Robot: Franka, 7 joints.
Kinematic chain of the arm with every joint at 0, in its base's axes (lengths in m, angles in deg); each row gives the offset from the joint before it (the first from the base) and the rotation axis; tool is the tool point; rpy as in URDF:
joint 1: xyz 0 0 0.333 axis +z
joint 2: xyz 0 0 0 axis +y
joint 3: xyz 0 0 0.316 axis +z
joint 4: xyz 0.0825 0 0 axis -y
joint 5: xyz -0.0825 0 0.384 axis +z
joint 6: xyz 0 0 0 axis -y
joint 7: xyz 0.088 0 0 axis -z
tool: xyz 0 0 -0.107 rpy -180 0 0
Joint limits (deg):
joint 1: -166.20..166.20
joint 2: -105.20..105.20
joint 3: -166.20..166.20
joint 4: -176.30..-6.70
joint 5: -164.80..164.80
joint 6: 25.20..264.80
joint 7: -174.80..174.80
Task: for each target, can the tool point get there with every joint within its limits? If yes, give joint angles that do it. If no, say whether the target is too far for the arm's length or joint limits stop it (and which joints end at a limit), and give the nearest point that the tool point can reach.
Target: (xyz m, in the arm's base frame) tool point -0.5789 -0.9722 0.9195
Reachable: no: too far | nearest point -0.3897 -0.6544 0.7278 | short by 0.417 m
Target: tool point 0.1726 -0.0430 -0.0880
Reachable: yes | joints -33.64 60.93 9.22 -143.20 -52.74 133.84 -131.69
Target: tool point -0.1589 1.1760 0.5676
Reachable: no: too far | nearest point -0.1127 0.8340 0.4994 | short by 0.352 m
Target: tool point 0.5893 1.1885 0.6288
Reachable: no: too far | nearest point 0.3720 0.7502 0.5197 | short by 0.501 m
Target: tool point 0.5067 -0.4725 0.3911
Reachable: yes | joints -91.76 50.80 55.17 -91.43 -87.52 185.37 130.31
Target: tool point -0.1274 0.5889 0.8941
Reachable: yes | joints -30.17 -37.44 83.70 -51.09 -119.23 155.08 -13.81
